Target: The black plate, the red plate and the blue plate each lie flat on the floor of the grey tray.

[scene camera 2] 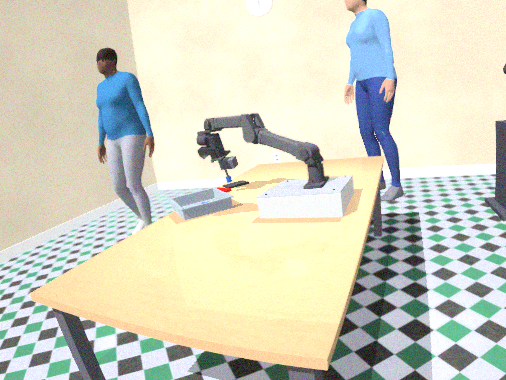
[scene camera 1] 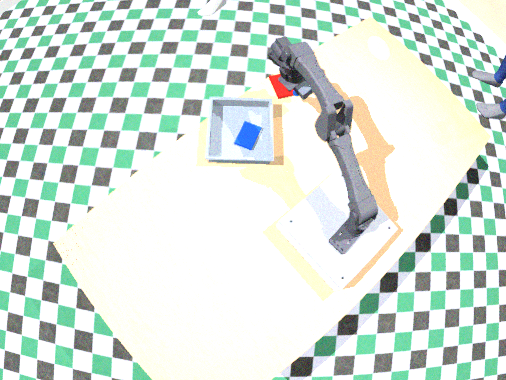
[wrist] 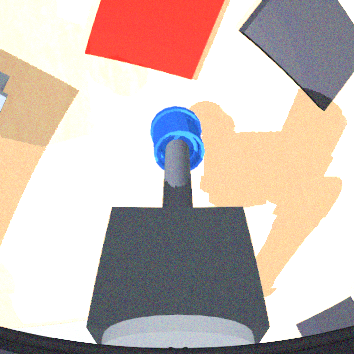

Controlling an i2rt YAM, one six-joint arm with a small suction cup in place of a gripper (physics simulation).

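Where they show: end effector, tool point: [scene camera 2: 229, 181] [wrist: 176, 128]; arm's base, origin of the base link: [scene camera 2: 317, 183] [scene camera 1: 353, 227].
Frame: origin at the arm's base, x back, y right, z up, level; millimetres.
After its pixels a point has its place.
Note:
The blue plate [scene camera 1: 248, 135] {x -479, y -2, z -62 mm} lies flat on the floor of the grey tray [scene camera 1: 240, 160] {x -428, y -91, z -55 mm} [scene camera 2: 207, 209] {x -433, y -98, z -55 mm}, turned at an angle. The red plate [scene camera 1: 281, 89] {x -538, y 233, z -65 mm} [scene camera 2: 224, 189] {x -519, y 258, z -65 mm} [wrist: 155, 35] {x -522, y 244, z -65 mm} lies flat on the table outside the tray, beside its far corner. The black plate [scene camera 2: 236, 184] {x -494, y 356, z -67 mm} [wrist: 305, 45] {x -503, y 364, z -67 mm} lies on the table near the red plate; the arm hides it in scene camera 1. My blue suction cup [scene camera 1: 296, 93] [scene camera 2: 228, 179] [wrist: 176, 122] is open, with no plate on it. It hangs above the table, beside the red and black plates in the wrist view.
The arm stands on a white base box [scene camera 1: 310, 245] {x -65, y -149, z 8 mm} [scene camera 2: 300, 206] {x -33, y -173, z -34 mm} on the wooden table [scene camera 1: 175, 250] {x -357, y -456, z -75 mm} [scene camera 2: 215, 280] {x -153, y -615, z -76 mm}. The tray's raised walls stand between its floor and the red plate. Two people [scene camera 2: 120, 110] [scene camera 2: 372, 55] stand beyond the table.

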